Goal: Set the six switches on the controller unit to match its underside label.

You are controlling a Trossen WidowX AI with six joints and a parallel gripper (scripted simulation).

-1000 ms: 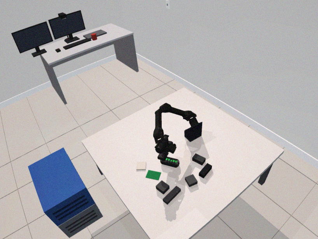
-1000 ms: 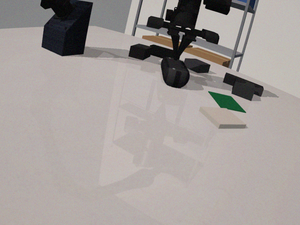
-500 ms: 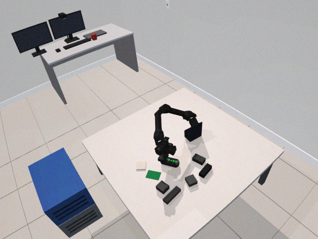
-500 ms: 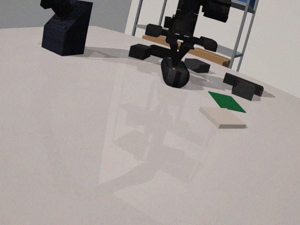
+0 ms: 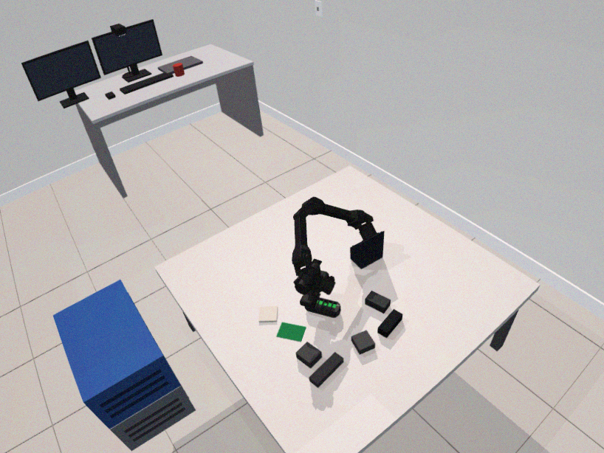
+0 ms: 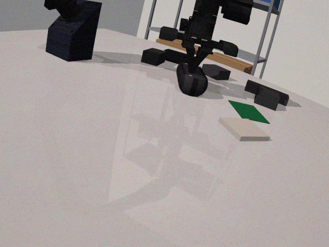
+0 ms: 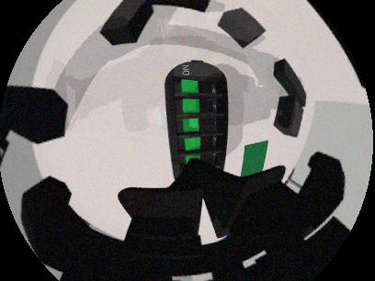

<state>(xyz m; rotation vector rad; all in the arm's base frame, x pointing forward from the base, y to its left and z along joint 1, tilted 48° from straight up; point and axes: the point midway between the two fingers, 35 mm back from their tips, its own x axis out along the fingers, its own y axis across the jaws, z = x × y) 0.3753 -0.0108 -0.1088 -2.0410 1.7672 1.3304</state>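
Right now the green board is 160 mm ahead of my gripper tip, 30 mm to the left of it and 40 mm below it. Also, from my gripper tip: beige tile 180 mm ahead, 100 mm to the right, 40 mm below.
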